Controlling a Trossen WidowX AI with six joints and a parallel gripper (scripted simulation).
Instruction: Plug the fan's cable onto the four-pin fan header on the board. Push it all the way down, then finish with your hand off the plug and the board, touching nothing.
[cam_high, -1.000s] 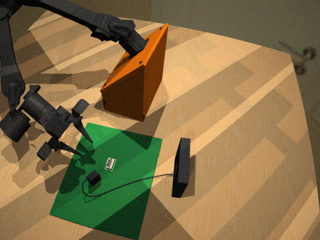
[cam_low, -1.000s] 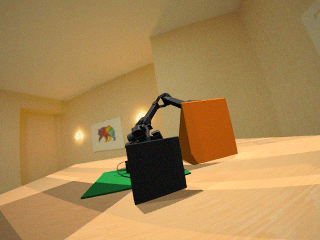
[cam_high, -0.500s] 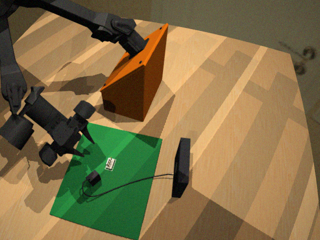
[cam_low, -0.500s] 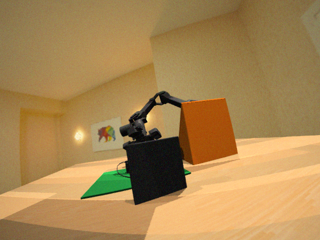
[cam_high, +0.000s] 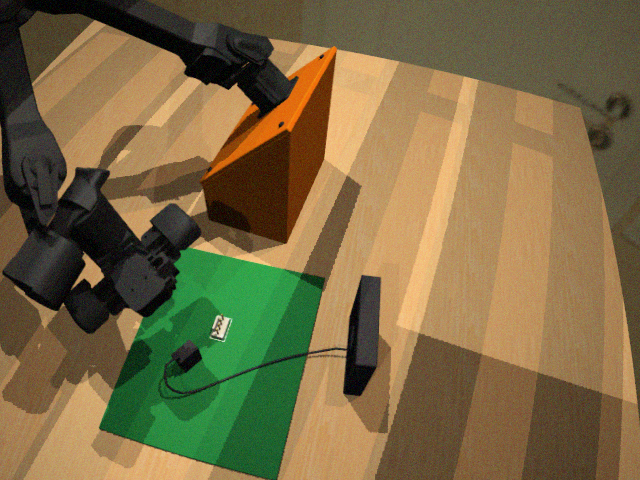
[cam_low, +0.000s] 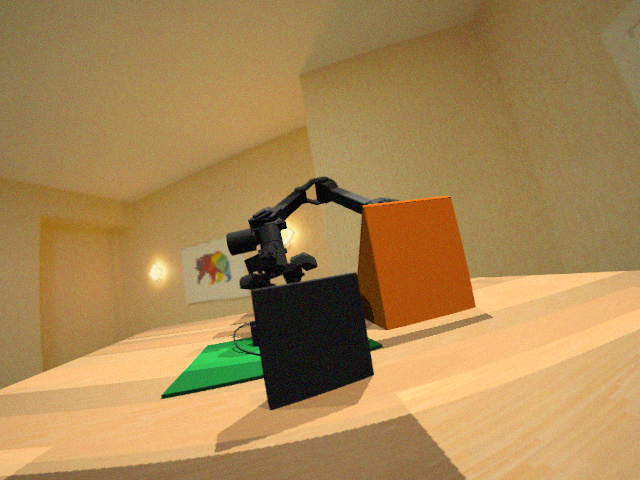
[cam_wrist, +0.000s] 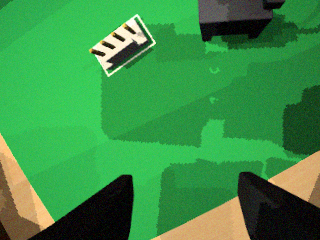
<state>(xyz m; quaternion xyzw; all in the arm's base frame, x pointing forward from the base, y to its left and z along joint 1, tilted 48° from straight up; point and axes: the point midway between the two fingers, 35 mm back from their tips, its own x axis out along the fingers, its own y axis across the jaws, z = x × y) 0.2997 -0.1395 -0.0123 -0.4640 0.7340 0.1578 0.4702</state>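
My gripper tip is now 60 mm short of the dark plug, 50 mm to the right of it and 40 mm above it. The rest, counted from my gripper tip: green board (30 mm ahead, 80 mm to the left, 70 mm below); then white four-pin header (80 mm to the left, 60 mm below); then dark fan (20 mm behind, 260 mm to the left).
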